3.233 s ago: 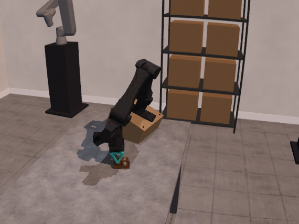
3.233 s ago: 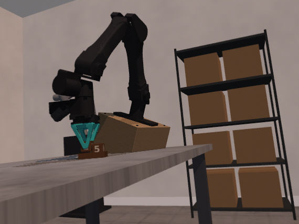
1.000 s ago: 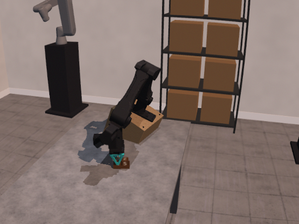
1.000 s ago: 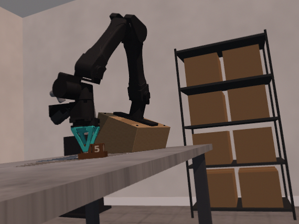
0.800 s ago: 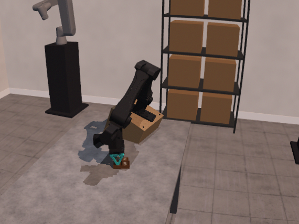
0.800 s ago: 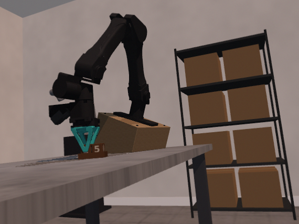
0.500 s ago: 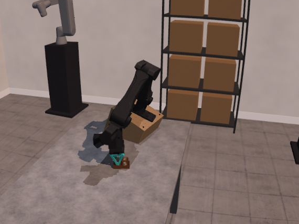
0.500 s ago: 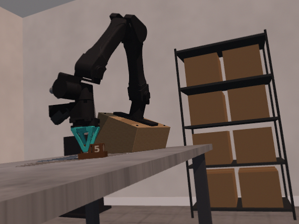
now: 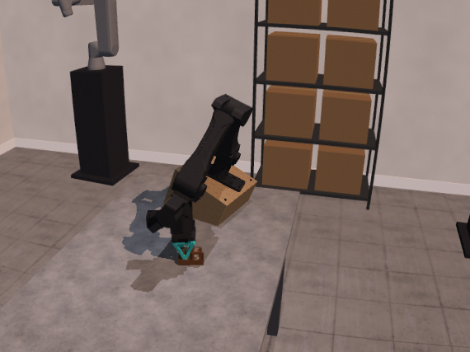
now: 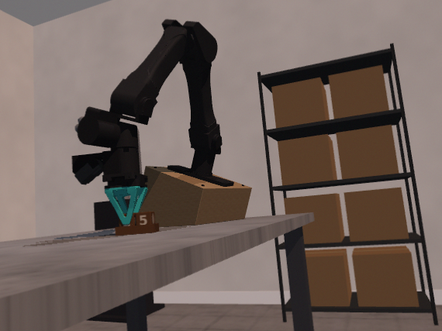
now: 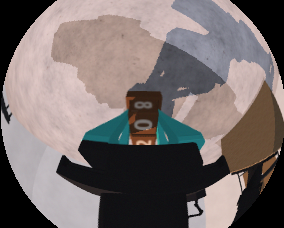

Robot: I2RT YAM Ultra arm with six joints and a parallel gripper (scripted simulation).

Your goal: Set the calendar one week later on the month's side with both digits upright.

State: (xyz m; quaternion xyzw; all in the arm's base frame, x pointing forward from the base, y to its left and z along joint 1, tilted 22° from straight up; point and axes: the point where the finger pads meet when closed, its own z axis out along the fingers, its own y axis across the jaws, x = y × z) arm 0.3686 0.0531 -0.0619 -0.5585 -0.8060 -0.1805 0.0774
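Right now the brown cube is right at my hand. From my hand the other things lie so: brown calendar tray: 2 cm to the left, 2 cm below, 1 cm behind.
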